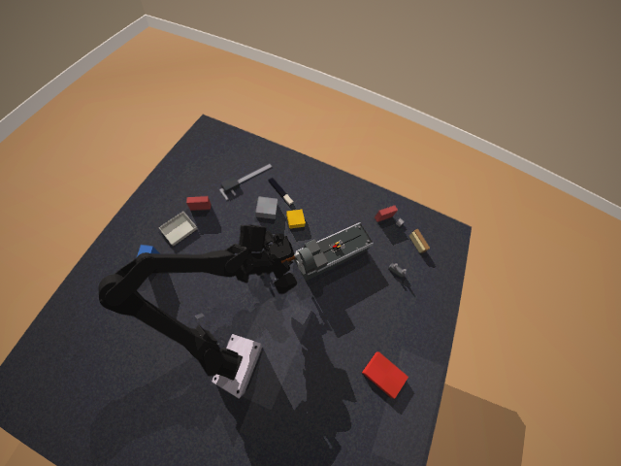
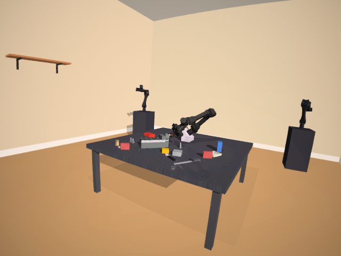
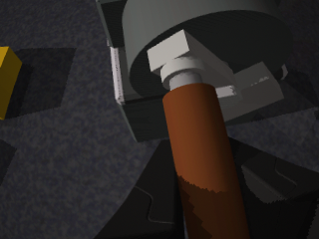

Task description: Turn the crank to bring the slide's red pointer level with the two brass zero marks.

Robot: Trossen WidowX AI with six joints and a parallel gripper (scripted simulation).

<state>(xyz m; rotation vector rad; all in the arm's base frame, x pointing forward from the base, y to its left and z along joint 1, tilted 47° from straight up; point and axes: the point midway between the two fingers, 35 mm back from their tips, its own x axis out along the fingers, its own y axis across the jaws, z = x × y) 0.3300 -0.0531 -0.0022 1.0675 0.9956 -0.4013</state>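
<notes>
The brown crank handle lies 30 mm above my gripper tip, 10 mm to the left of it and 10 mm behind it. From my gripper tip the other things lie so: grey block: 190 mm ahead, 160 mm to the left, 70 mm below; then yellow block: 190 mm ahead, 70 mm below, 40 mm to the left; then red pointer: 120 mm to the right, 100 mm ahead, 10 mm below.
</notes>
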